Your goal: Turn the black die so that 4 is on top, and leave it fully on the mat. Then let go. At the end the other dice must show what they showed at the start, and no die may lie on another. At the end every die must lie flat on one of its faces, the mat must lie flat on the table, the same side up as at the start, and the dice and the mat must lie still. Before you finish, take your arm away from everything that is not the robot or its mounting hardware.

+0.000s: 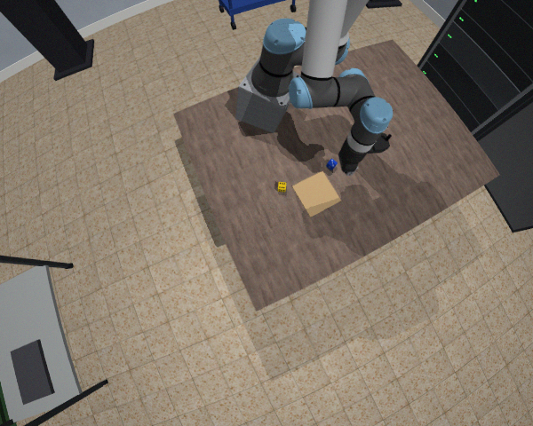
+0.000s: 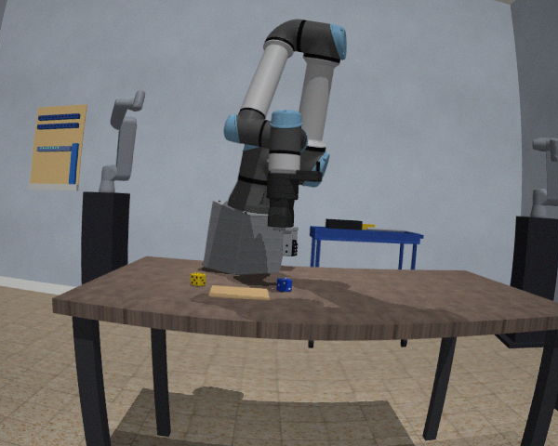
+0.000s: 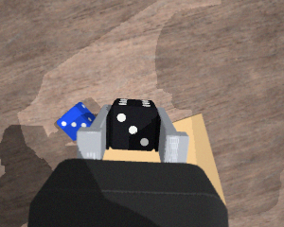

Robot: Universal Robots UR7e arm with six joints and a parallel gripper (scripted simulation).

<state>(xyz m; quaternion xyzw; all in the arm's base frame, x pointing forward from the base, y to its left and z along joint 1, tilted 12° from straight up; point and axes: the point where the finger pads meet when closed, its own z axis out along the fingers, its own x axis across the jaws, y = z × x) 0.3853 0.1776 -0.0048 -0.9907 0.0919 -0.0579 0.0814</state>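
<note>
My hand is right at the black die. The rest, counted from my hand: blue die 70 mm behind, 20 mm to the right, 100 mm below; then tan mat 30 mm ahead, 110 mm to the right, 120 mm below; then yellow die 30 mm behind, 230 mm to the right, 100 mm below.
</note>
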